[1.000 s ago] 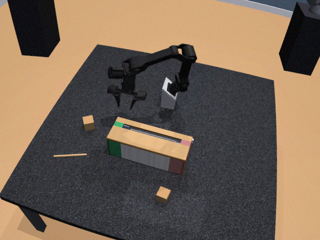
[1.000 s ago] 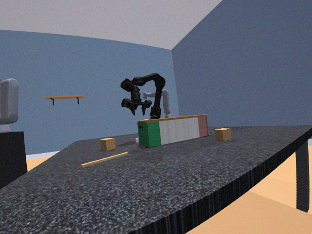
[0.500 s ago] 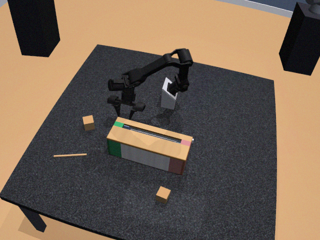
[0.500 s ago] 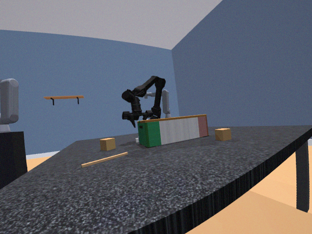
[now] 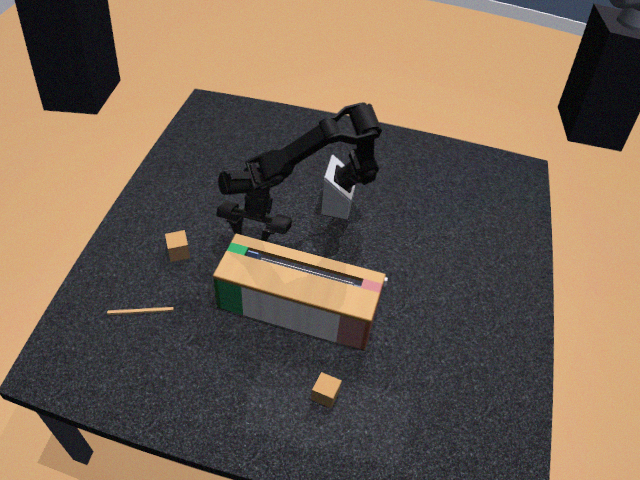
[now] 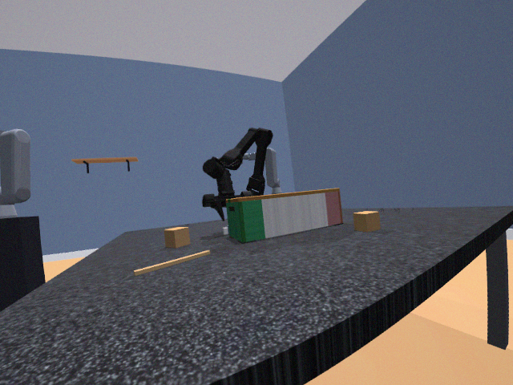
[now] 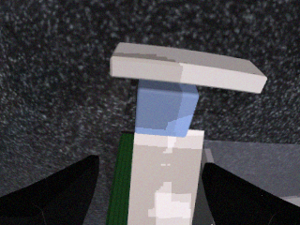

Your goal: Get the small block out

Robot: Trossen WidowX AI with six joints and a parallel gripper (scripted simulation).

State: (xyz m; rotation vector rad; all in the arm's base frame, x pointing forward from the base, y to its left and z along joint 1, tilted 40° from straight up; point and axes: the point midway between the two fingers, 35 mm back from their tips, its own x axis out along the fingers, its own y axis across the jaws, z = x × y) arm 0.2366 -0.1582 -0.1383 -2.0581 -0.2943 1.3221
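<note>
My gripper tip is now 20 mm past the blue block, 10 mm to the right of it and 40 mm above it. Also, from my gripper tip: tan cube: 10 mm ahead, 200 mm to the right, 30 mm below; thin wooden stick: 220 mm ahead, 240 mm to the right, 50 mm below.
</note>
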